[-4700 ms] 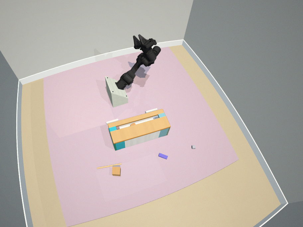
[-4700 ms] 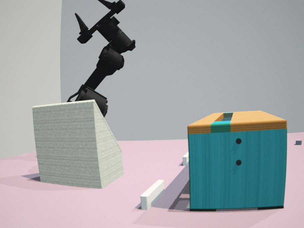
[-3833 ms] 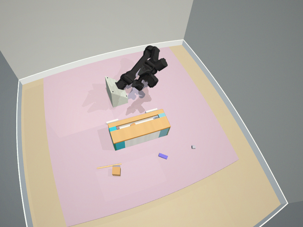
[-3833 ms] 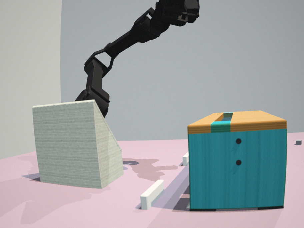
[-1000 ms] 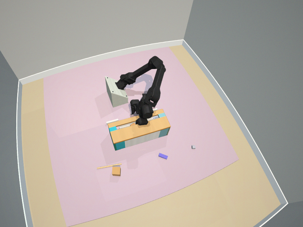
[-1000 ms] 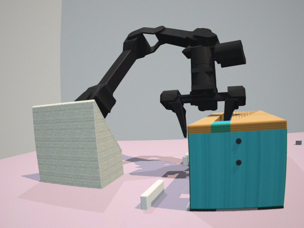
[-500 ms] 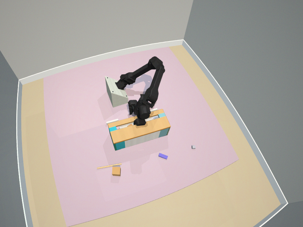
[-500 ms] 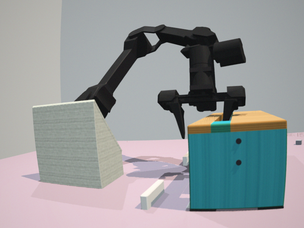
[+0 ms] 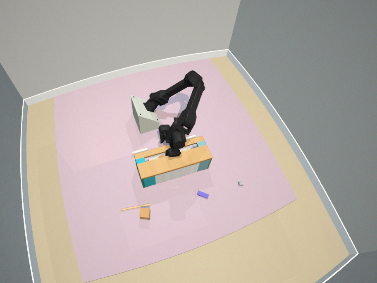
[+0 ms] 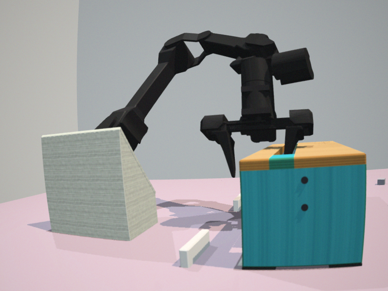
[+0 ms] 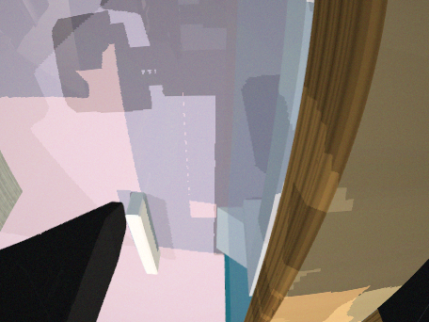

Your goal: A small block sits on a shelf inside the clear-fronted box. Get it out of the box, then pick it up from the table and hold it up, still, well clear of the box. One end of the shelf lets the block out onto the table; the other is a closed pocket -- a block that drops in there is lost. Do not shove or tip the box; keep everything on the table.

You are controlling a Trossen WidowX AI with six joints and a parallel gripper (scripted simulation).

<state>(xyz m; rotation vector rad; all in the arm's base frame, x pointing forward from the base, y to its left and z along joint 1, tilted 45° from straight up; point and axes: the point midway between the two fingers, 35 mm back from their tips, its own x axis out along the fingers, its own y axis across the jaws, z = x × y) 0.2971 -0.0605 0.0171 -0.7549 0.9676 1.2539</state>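
My gripper tip is 50 mm short of the small block and 30 mm to the left of it. Round my gripper tip: thin stick 270 mm to the right, 200 mm ahead, 80 mm below; then box 40 mm ahead, 30 mm below, 20 mm to the left.
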